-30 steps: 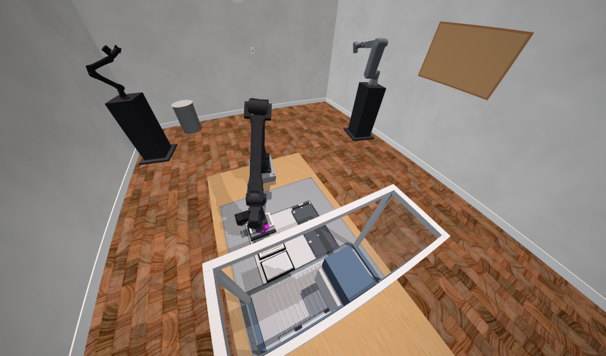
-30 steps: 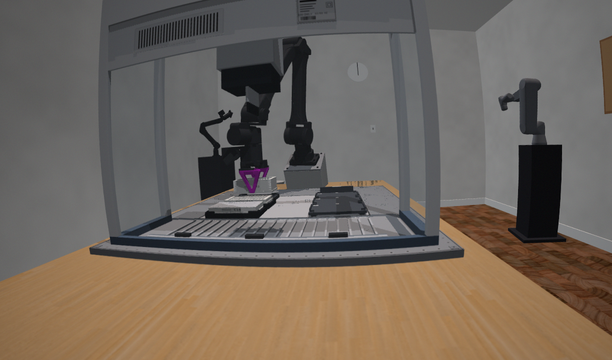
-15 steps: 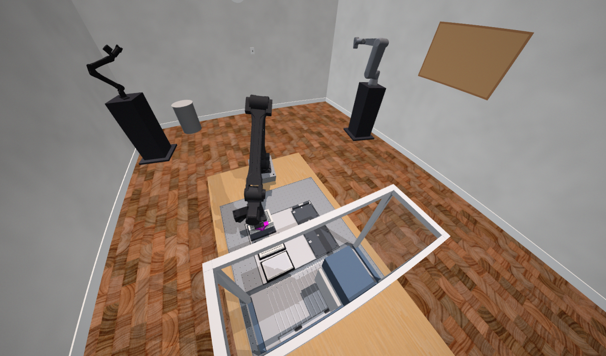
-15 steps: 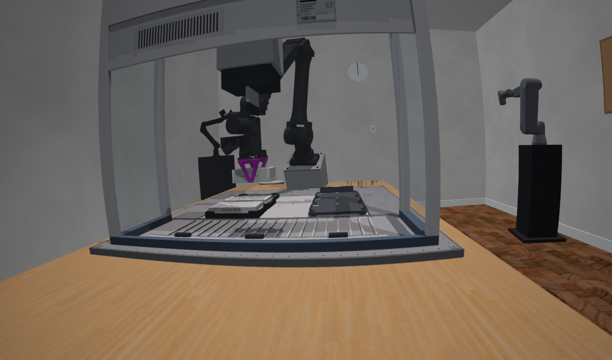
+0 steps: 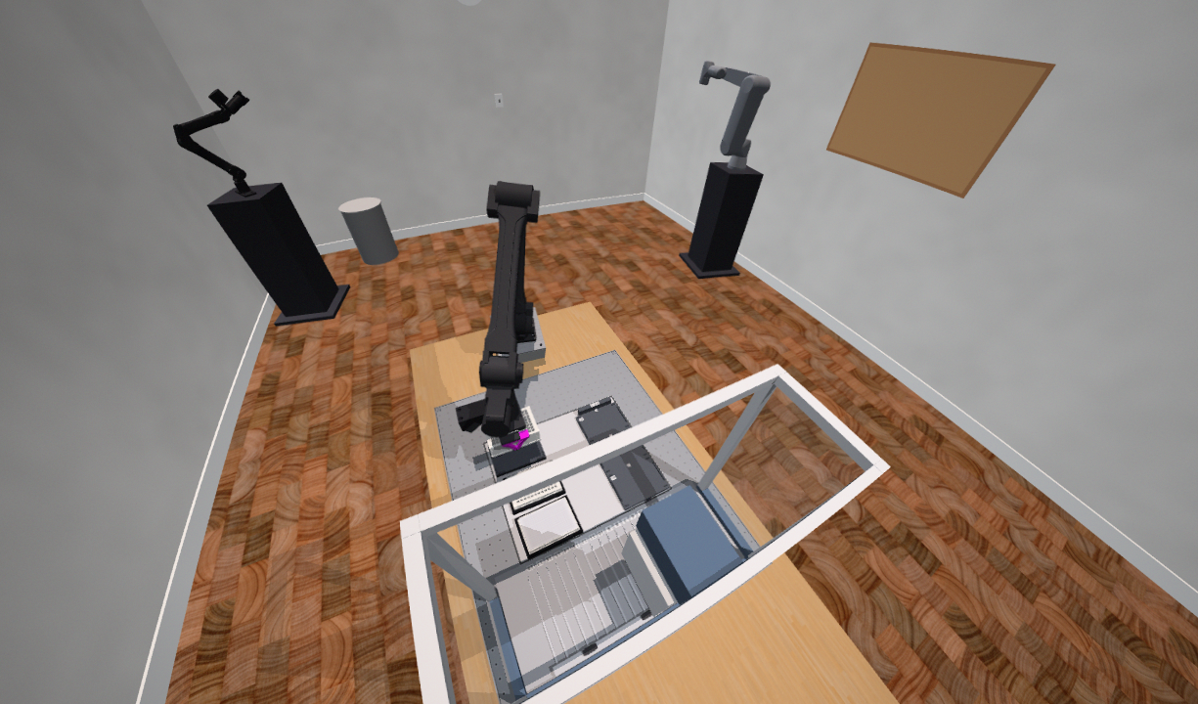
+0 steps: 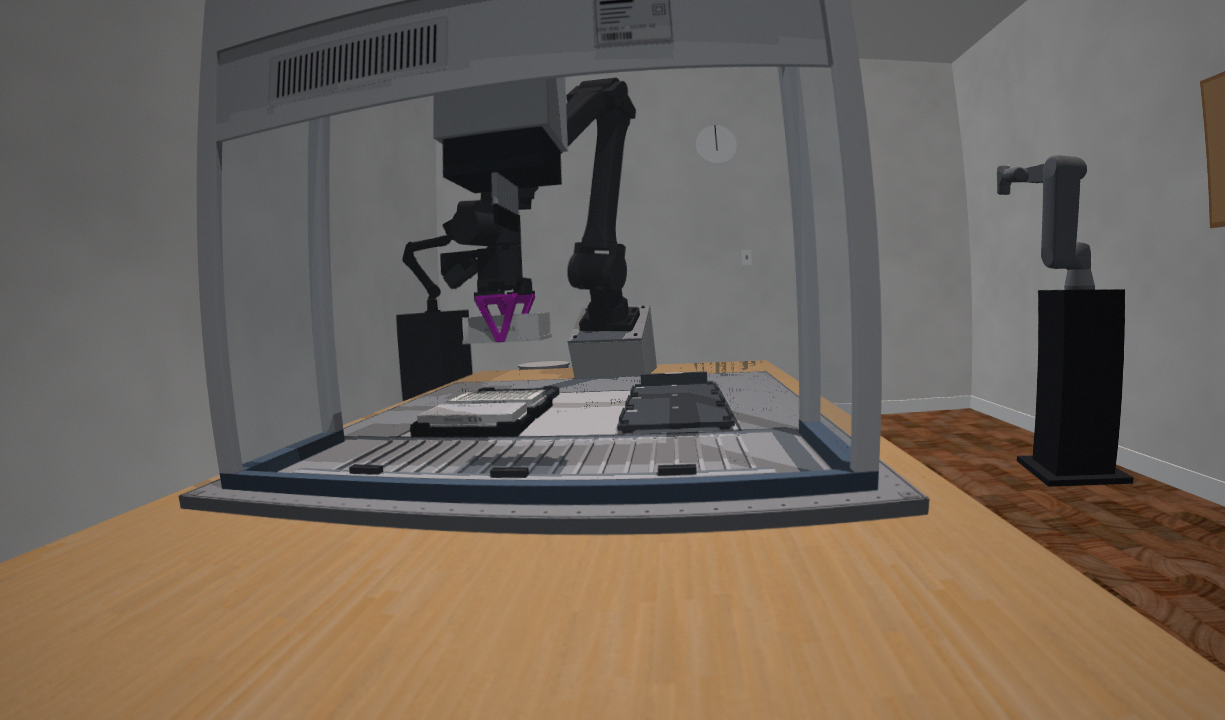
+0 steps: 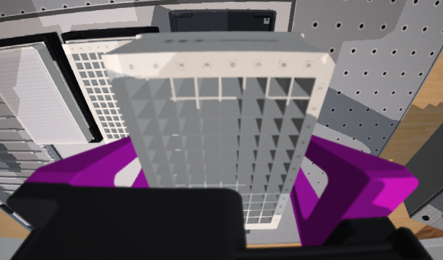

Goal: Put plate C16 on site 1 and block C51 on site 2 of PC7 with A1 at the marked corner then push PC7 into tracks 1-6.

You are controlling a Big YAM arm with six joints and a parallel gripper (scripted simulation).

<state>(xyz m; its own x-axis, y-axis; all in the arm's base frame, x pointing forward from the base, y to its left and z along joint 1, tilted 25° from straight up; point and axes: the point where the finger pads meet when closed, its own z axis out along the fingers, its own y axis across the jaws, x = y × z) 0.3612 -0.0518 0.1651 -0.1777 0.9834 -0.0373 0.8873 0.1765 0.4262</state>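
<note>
My gripper is now 28 cm to the right of the carrier PC7, 9 cm above it and 5 cm short of it. Also, from my hand: nest S3: 22 cm ahead, 10 cm below, 6 cm to the left; then 96-well plate C15: 11 cm ahead, 9 cm below, 3 cm to the left; then nest S1: 10 cm below.
</note>
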